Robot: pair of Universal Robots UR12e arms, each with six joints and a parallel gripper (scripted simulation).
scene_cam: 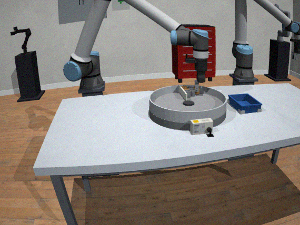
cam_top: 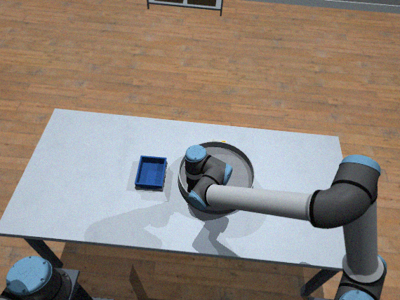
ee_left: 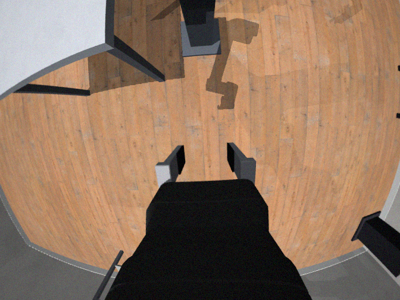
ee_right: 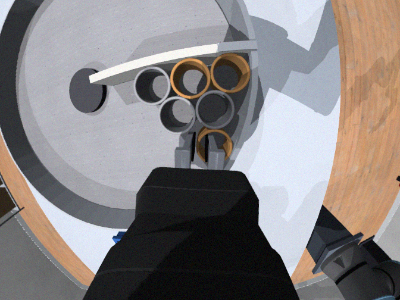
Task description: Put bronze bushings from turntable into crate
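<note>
Now: the blue crate 130 mm ahead of my right hand, 270 mm to the left of it and 60 mm below it.
</note>
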